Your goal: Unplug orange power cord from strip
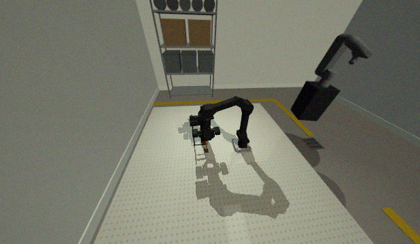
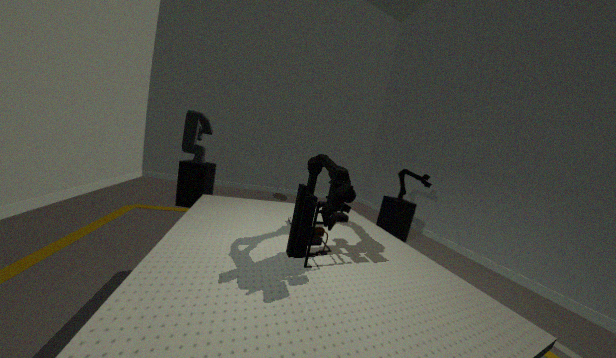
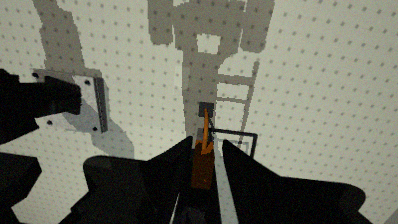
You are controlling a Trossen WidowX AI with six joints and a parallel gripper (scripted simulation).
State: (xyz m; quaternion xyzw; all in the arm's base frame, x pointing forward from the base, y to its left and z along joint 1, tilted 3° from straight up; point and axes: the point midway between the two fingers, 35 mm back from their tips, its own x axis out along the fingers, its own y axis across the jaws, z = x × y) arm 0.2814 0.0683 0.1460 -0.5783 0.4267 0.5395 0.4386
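Right now my gripper tip is 6 cm to the left of the orange plug, 2 cm short of it and 1 cm above it.
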